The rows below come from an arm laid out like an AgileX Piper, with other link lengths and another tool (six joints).
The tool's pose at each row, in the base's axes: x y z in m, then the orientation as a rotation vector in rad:
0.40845 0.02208 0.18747 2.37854 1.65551 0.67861
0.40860 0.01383 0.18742 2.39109 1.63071 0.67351
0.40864 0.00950 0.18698 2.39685 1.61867 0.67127
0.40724 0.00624 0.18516 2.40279 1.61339 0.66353
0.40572 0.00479 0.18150 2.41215 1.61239 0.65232
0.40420 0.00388 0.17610 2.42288 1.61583 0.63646
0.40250 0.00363 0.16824 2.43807 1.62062 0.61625
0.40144 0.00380 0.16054 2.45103 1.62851 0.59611
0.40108 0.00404 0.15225 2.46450 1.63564 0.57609
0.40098 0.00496 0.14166 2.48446 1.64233 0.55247
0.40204 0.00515 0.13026 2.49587 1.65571 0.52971
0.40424 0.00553 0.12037 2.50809 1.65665 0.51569
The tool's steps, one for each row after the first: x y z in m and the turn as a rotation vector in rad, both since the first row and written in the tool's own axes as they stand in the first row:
-0.00756 0.00318 -0.00088 -0.00481 -0.00853 0.01660
-0.01166 0.00465 -0.00100 -0.00734 -0.01256 0.02453
-0.01555 0.00398 -0.00042 -0.00480 -0.01780 0.02918
-0.01830 0.00183 0.00195 0.00317 -0.02285 0.03351
-0.02103 -0.00118 0.00592 0.01555 -0.02894 0.03625
-0.02386 -0.00554 0.01206 0.03264 -0.03598 0.04041
-0.02609 -0.00945 0.01840 0.05004 -0.04236 0.04211
-0.02821 -0.01303 0.02559 0.06741 -0.04861 0.04445
-0.03025 -0.01751 0.03501 0.08973 -0.05514 0.05015
-0.03286 -0.02106 0.04558 0.10998 -0.06110 0.04864
-0.03457 -0.02313 0.05535 0.12191 -0.06568 0.05352

